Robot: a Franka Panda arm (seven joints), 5 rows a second.
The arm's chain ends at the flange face. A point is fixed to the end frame.
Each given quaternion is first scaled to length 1.
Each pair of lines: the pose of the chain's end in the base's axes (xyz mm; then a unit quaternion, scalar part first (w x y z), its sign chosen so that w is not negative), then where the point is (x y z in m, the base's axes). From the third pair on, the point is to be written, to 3 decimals.
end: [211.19, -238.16, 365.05, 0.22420, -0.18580, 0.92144, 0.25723]
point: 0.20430 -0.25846 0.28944
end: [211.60, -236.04, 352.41, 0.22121, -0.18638, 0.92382, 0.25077]
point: 0.20439 -0.25743 0.27713
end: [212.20, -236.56, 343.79, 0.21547, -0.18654, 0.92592, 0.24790]
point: 0.204 -0.259 0.269
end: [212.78, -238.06, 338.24, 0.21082, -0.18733, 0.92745, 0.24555]
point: 0.204 -0.261 0.263
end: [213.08, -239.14, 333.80, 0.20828, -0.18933, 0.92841, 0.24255]
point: 0.204 -0.262 0.259
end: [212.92, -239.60, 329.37, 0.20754, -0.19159, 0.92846, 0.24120]
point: 0.204 -0.263 0.255
